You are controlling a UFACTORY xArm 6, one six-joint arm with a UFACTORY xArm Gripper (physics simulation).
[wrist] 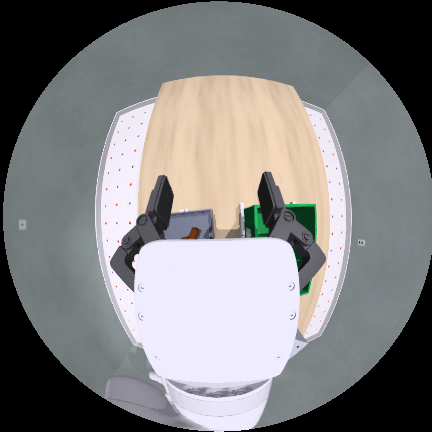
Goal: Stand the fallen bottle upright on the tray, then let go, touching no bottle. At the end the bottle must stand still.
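Places are measured from the arm's base along level axes (x right, y ahead, z up), in metres.
Where they show: gripper, fingertip midpoint: (214, 181).
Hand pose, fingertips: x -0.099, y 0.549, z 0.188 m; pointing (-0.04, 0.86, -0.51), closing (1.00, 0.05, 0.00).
Each offset is from my fingertips to the centre of the thing. "spot": to the spot under its first point. Level surfaces: height alone.
My gripper (214, 181) is open and empty, its two dark fingers wide apart above the table. A blue-grey tray @[spot: dz -0.370, dx -0.035, dy -0.041 m] (207, 218) lies beyond the left finger, and part of it is hidden behind the white gripper body. An orange-brown bottle @[dz -0.333, dx -0.101, dy -0.144 m] (191, 233) shows in part on the tray, at the edge of the gripper body. It looks tilted or lying, but most of it is hidden, so its full pose cannot be told.
A green crate @[spot: dz -0.200, dx +0.246, dy +0.002 m] (309, 205) stands on the wooden table @[dz -0.375 m] (225, 130) at the right, partly behind the right finger. A thin white upright piece @[spot: dz -0.345, dx +0.081, dy -0.045 m] (242, 220) stands at the crate's left side. White dotted panels (117, 195) show along both sides of the table.
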